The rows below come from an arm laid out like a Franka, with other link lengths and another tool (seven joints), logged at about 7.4 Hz.
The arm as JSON. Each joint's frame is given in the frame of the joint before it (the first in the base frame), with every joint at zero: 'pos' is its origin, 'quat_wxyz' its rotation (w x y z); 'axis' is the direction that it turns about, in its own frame. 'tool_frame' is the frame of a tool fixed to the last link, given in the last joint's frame.
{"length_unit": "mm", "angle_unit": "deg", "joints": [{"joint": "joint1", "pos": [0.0, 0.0, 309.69], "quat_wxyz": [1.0, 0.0, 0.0, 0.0], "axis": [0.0, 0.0, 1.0]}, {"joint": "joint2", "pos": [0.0, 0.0, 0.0], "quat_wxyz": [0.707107, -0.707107, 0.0, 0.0], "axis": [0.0, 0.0, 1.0]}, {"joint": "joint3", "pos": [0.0, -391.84, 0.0], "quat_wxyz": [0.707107, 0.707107, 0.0, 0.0], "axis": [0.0, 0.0, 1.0]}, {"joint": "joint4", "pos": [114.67, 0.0, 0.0], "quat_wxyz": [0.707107, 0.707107, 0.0, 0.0], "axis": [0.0, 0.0, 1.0]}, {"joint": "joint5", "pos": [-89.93, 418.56, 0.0], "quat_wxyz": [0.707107, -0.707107, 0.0, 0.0], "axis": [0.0, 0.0, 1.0]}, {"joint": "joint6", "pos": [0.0, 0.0, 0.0], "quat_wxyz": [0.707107, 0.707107, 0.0, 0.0], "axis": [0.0, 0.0, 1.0]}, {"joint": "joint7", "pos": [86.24, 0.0, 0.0], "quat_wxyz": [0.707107, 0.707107, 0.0, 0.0], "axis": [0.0, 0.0, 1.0]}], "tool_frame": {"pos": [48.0, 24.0, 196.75], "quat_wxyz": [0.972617, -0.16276, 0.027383, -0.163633]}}
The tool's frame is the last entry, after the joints.
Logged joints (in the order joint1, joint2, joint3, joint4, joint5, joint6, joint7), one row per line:
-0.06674, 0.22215, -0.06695, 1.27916, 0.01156, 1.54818, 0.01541
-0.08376, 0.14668, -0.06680, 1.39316, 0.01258, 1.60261, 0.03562
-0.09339, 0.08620, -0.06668, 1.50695, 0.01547, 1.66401, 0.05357
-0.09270, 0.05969, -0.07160, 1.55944, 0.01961, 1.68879, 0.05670
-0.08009, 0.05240, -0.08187, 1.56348, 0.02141, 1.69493, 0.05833
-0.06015, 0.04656, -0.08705, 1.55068, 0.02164, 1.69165, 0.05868
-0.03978, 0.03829, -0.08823, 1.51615, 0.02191, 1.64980, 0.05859
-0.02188, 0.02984, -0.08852, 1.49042, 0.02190, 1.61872, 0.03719
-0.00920, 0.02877, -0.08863, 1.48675, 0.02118, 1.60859, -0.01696
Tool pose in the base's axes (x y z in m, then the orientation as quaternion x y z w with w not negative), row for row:
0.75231, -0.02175, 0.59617, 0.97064, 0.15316, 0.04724, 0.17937
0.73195, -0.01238, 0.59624, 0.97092, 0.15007, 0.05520, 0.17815
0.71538, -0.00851, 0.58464, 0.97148, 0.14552, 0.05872, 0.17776
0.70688, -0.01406, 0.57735, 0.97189, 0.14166, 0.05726, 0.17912
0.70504, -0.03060, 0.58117, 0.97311, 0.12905, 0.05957, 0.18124
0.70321, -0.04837, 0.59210, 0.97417, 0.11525, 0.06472, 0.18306
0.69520, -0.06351, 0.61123, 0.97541, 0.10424, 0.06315, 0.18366
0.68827, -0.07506, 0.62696, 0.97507, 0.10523, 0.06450, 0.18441
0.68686, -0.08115, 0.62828, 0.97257, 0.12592, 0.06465, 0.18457
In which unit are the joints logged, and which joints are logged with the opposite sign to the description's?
The joints are logged in radians. Opposite sign: joint1, joint4, joint5.
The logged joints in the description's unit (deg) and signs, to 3 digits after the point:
3.824, 12.728, -3.836, -73.290, -0.662, 88.704, 0.883
4.799, 8.404, -3.827, -79.822, -0.721, 91.823, 2.041
5.351, 4.939, -3.820, -86.342, -0.886, 95.341, 3.069
5.311, 3.420, -4.102, -89.349, -1.124, 96.761, 3.249
4.589, 3.002, -4.691, -89.581, -1.227, 97.112, 3.342
3.446, 2.668, -4.988, -88.847, -1.240, 96.924, 3.362
2.279, 2.194, -5.055, -86.869, -1.255, 94.527, 3.357
1.254, 1.710, -5.072, -85.395, -1.255, 92.746, 2.131
0.527, 1.648, -5.078, -85.185, -1.214, 92.165, -0.972

